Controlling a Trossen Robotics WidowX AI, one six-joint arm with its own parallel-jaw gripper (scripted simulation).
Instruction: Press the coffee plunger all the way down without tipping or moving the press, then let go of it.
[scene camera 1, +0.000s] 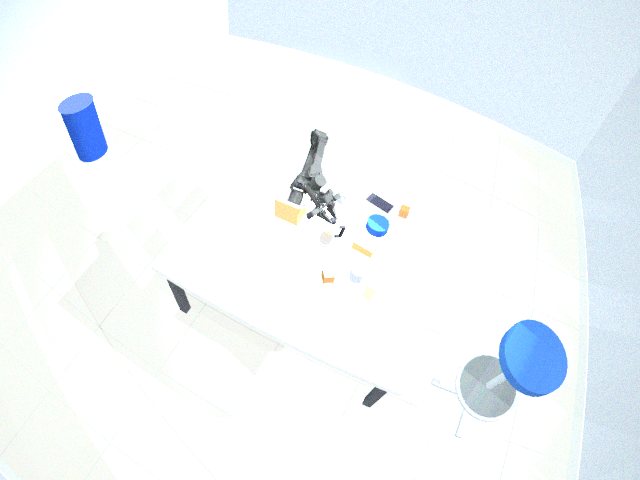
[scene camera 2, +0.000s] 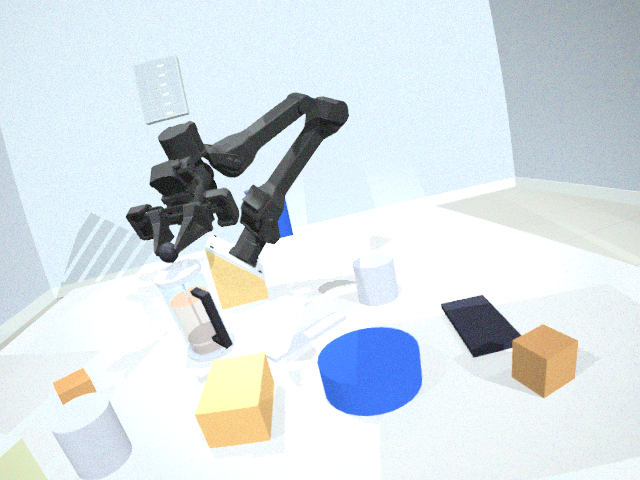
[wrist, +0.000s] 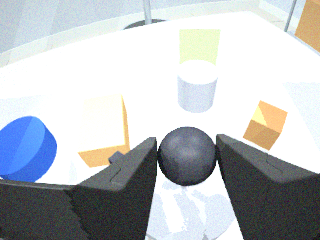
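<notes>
The gripper (scene camera 2: 166, 253), (wrist: 186, 143) shares the scene with a glass coffee press (scene camera 2: 189, 299) and a grey cylinder (wrist: 197, 80). A blue disc (scene camera 2: 373, 371) is visible, as is a grey cylinder (scene camera 2: 375, 276). There is also a dark slab (scene camera 2: 483, 329), and in the wrist view the slab is out of frame.
</notes>
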